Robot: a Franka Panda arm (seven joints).
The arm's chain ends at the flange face. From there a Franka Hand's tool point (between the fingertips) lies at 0.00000 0.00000 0.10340 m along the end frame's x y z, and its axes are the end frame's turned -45 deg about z.
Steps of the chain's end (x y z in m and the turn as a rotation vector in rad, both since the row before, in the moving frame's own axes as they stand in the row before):
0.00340 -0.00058 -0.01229 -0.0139 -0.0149 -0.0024
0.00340 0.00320 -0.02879 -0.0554 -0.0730 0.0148
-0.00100 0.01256 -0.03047 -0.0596 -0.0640 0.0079
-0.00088 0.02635 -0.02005 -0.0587 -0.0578 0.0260
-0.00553 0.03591 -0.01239 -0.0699 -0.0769 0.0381
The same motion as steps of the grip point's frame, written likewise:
0.00071 0.00192 -0.01231 0.0007 -0.0204 -0.0024
-0.00922 0.00331 -0.02922 0.0124 -0.0908 0.0148
-0.01861 0.00782 -0.03087 0.0031 -0.0874 0.0079
-0.02776 0.01797 -0.02040 -0.0006 -0.0824 0.0260
-0.04000 0.02077 -0.01295 0.0049 -0.1038 0.0381

